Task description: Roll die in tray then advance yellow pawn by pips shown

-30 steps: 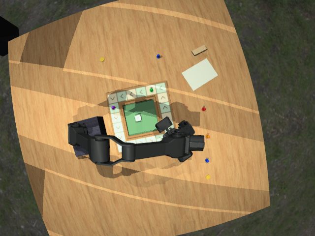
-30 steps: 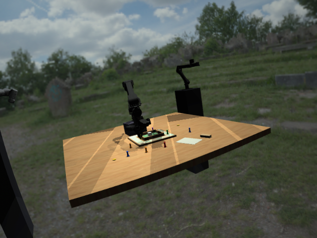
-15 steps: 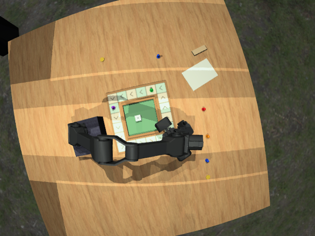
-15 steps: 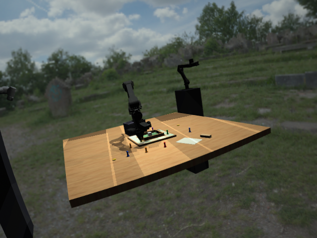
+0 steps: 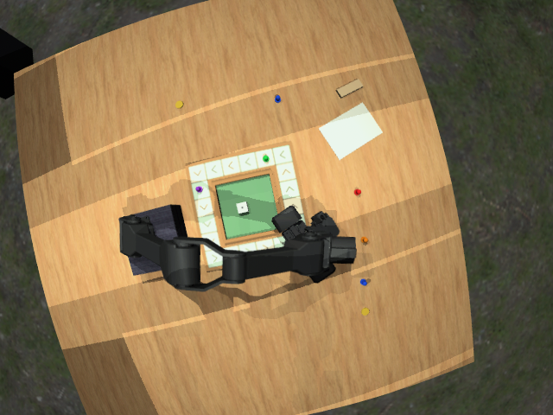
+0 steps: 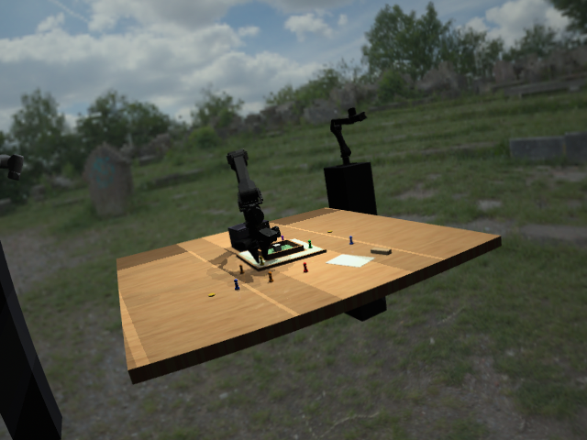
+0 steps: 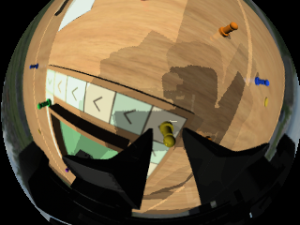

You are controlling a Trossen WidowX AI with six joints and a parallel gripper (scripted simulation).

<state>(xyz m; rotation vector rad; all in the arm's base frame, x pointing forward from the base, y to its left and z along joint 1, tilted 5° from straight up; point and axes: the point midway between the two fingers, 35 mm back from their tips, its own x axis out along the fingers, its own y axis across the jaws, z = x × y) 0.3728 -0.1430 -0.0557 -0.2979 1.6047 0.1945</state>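
My gripper tip is now right at the yellow pawn. The rest, counted from my gripper tip: green tray (12 cm to the left, 11 cm behind, 2 cm below); white die (13 cm to the left, 12 cm behind); red pawn (18 cm ahead, 8 cm to the left, 1 cm below).
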